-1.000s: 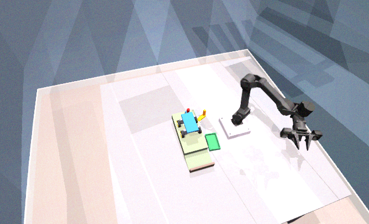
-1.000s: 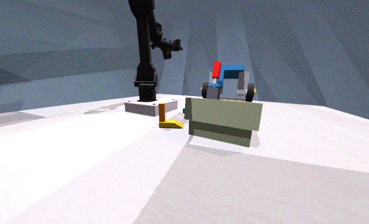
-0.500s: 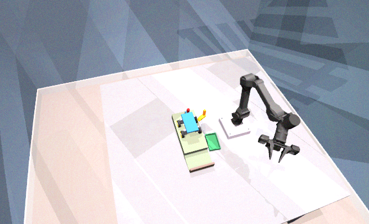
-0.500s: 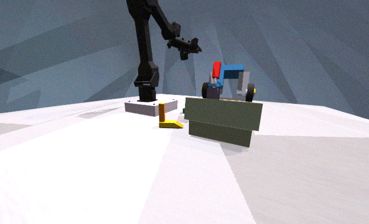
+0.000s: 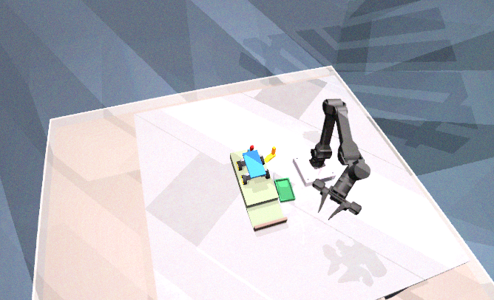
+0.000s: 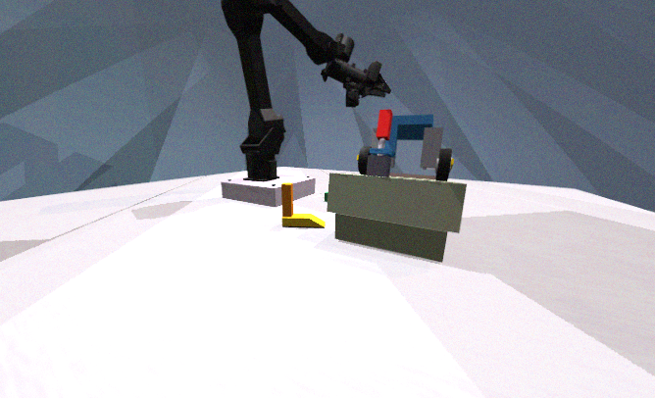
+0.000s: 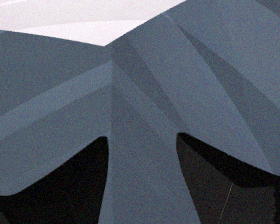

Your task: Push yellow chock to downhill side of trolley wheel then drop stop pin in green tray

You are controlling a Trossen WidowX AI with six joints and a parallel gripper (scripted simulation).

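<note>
The red-headed stop pin is 490 mm to the right of my gripper tip, 170 mm below it and 60 mm ahead of it. Round my gripper tip: blue trolley 400 mm to the right, 180 mm below, 90 mm ahead; green tray 300 mm below, 290 mm to the right, 30 mm behind; brown lip 270 mm below, 150 mm to the right, 110 mm ahead.
</note>
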